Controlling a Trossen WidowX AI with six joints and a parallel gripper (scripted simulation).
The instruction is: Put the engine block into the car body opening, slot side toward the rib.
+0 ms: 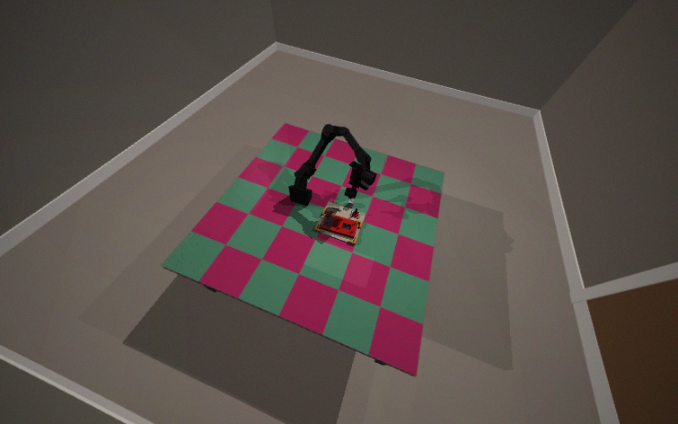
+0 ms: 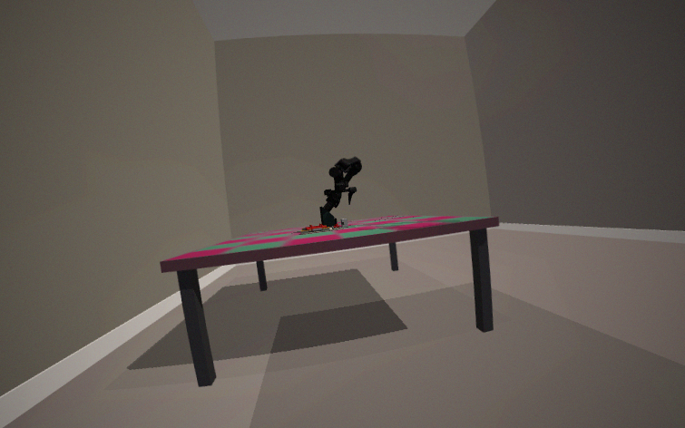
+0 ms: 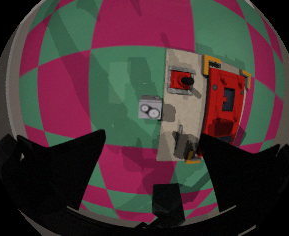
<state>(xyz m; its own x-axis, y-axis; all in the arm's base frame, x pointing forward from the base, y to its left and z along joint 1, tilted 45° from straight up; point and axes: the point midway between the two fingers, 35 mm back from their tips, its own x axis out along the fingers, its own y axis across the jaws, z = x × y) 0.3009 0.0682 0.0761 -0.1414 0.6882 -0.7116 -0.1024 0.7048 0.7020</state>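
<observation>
My gripper tip is 10 mm short of the grey engine block and 100 mm above it.
</observation>
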